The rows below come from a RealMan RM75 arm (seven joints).
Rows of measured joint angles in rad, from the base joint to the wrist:
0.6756, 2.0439, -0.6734, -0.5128, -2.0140, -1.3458, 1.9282
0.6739, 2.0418, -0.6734, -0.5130, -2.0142, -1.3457, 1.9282
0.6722, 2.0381, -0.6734, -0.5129, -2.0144, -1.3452, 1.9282
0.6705, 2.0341, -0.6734, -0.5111, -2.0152, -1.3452, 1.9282
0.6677, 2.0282, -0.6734, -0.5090, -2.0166, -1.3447, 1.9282
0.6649, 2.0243, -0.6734, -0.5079, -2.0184, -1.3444, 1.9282
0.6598, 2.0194, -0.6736, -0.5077, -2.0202, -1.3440, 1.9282
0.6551, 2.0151, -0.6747, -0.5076, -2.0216, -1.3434, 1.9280
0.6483, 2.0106, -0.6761, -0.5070, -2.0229, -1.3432, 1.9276
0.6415, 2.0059, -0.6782, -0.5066, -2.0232, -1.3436, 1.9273
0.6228, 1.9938, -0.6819, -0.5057, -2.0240, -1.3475, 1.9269
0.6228, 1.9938, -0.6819, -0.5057, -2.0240, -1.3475, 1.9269
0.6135, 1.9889, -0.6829, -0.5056, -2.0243, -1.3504, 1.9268
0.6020, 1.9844, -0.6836, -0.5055, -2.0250, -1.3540, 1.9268
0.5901, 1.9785, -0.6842, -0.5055, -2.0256, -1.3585, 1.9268
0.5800, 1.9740, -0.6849, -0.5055, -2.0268, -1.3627, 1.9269
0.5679, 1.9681, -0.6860, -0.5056, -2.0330, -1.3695, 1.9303
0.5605, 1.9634, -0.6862, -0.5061, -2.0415, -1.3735, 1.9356
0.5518, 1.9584, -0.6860, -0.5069, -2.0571, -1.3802, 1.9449
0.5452, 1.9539, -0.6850, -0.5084, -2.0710, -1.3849, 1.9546
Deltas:
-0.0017, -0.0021, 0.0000, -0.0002, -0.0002, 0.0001, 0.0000
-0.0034, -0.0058, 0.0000, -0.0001, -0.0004, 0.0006, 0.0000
-0.0051, -0.0098, 0.0000, 0.0017, -0.0012, 0.0006, 0.0000
-0.0079, -0.0157, 0.0000, 0.0038, -0.0026, 0.0011, 0.0000
-0.0107, -0.0196, 0.0000, 0.0049, -0.0044, 0.0014, 0.0000
-0.0158, -0.0245, -0.0002, 0.0051, -0.0062, 0.0018, 0.0000
-0.0205, -0.0288, -0.0013, 0.0052, -0.0076, 0.0024, -0.0002
-0.0273, -0.0333, -0.0027, 0.0058, -0.0089, 0.0026, -0.0006
-0.0341, -0.0380, -0.0048, 0.0062, -0.0092, 0.0022, -0.0009
-0.0528, -0.0501, -0.0085, 0.0071, -0.0100, -0.0017, -0.0013
-0.0528, -0.0501, -0.0085, 0.0071, -0.0100, -0.0017, -0.0013
-0.0621, -0.0550, -0.0095, 0.0072, -0.0103, -0.0046, -0.0014
-0.0736, -0.0595, -0.0102, 0.0073, -0.0110, -0.0082, -0.0014
-0.0855, -0.0654, -0.0108, 0.0073, -0.0116, -0.0127, -0.0014
-0.0956, -0.0699, -0.0115, 0.0073, -0.0128, -0.0169, -0.0013
-0.1077, -0.0758, -0.0126, 0.0072, -0.0190, -0.0237, 0.0021
-0.1151, -0.0805, -0.0128, 0.0067, -0.0275, -0.0277, 0.0074
-0.1238, -0.0855, -0.0126, 0.0059, -0.0431, -0.0344, 0.0167
-0.1304, -0.0900, -0.0116, 0.0044, -0.0570, -0.0391, 0.0264

